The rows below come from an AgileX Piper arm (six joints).
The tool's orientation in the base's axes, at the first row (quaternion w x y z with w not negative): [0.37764, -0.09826, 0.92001, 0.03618]
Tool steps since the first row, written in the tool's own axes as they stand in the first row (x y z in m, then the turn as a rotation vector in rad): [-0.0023, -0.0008, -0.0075, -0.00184, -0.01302, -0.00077]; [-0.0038, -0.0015, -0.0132, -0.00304, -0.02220, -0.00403]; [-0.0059, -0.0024, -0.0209, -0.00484, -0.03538, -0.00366]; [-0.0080, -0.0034, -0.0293, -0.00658, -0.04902, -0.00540]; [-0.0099, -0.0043, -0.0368, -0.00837, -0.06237, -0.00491]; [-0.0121, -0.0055, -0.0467, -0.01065, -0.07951, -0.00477]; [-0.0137, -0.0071, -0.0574, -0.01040, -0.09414, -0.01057]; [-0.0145, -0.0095, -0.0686, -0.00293, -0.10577, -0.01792]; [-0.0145, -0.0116, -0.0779, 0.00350, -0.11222, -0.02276]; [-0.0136, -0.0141, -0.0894, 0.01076, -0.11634, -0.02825]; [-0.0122, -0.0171, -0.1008, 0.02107, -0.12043, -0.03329]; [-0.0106, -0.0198, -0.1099, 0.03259, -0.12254, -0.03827]
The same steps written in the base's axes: [-0.0034, -0.0015, 0.0070, 0.00346, -0.01256, 0.00194]; [-0.0061, -0.0027, 0.0121, 0.00396, -0.02181, 0.00517]; [-0.0098, -0.0044, 0.0190, 0.00821, -0.03438, 0.00627]; [-0.0139, -0.0062, 0.0265, 0.01106, -0.04770, 0.00884]; [-0.0175, -0.0079, 0.0332, 0.01543, -0.06041, 0.00985]; [-0.0226, -0.0101, 0.0418, 0.02067, -0.07680, 0.01148]; [-0.0285, -0.0129, 0.0505, 0.01956, -0.09197, 0.01555]; [-0.0351, -0.0167, 0.0591, 0.01173, -0.10552, 0.01563]; [-0.0411, -0.0201, 0.0657, 0.00527, -0.11350, 0.01461]; [-0.0491, -0.0243, 0.0733, -0.00270, -0.11942, 0.01345]; [-0.0573, -0.0290, 0.0805, -0.01248, -0.12571, 0.00984]; [-0.0641, -0.0332, 0.0859, -0.02348, -0.13024, 0.00531]
